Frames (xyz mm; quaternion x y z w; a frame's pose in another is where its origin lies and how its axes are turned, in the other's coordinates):
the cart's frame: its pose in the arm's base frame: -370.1 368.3 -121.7 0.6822 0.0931 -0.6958 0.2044
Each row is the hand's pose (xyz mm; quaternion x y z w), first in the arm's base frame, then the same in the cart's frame.
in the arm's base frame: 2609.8 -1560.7 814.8 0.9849 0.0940 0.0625 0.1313
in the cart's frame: -578.2 3100.4 -1879.1 0.0405 0.7349 0.1317 0.6640
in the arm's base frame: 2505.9 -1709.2 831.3 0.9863 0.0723 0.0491 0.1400
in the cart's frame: -572.6 3193.6 -1723.0 0.0512 0.7215 0.1499 0.6740
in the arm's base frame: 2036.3 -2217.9 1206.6 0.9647 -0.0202 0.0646 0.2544
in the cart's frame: -869.9 3513.8 -1067.8 0.0317 0.6875 0.2938 0.6633
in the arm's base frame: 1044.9 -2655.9 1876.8 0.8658 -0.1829 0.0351 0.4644
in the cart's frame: -1477.0 3599.7 49.4 -0.0159 0.5458 0.5357 0.6441
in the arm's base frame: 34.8 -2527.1 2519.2 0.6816 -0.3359 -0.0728 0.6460
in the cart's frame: -2146.1 3164.2 950.6 -0.0609 0.2958 0.7272 0.6164
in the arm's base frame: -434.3 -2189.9 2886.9 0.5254 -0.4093 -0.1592 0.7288
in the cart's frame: -2569.0 2722.9 1259.4 -0.0902 0.1055 0.8027 0.5800
